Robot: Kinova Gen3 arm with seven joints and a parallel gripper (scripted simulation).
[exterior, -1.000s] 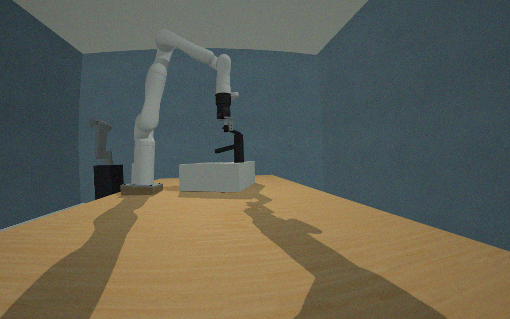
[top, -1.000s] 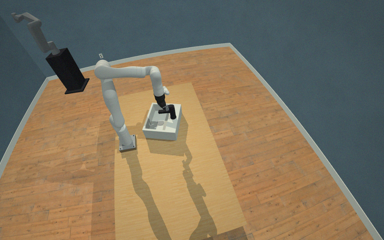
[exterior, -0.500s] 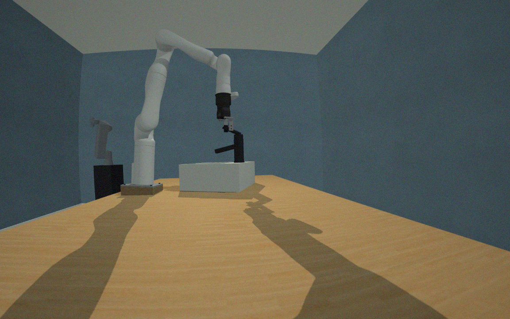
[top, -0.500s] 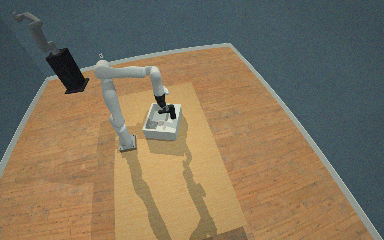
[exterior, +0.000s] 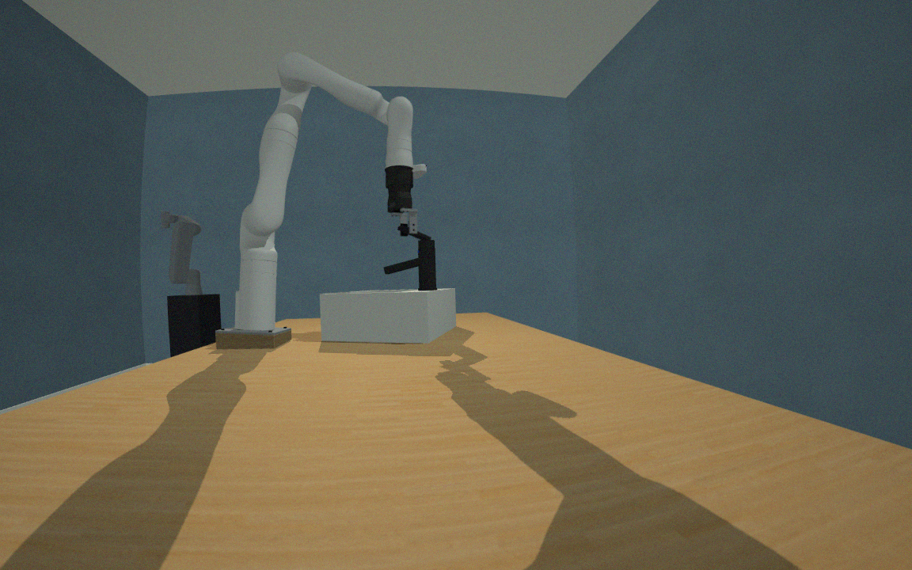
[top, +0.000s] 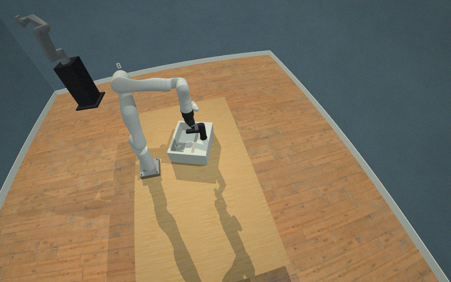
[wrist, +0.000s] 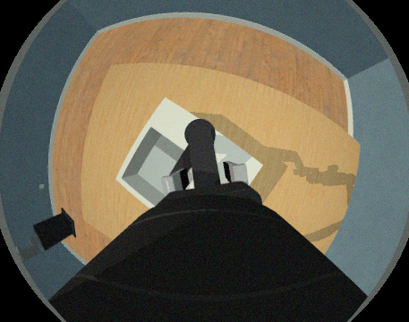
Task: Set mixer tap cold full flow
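Right now the lever is 2 cm ahead of my hand, 1 cm to the left of it and 1 cm below it. From my hand the other things lie so: white basin 26 cm below, 7 cm behind, 6 cm to the left.
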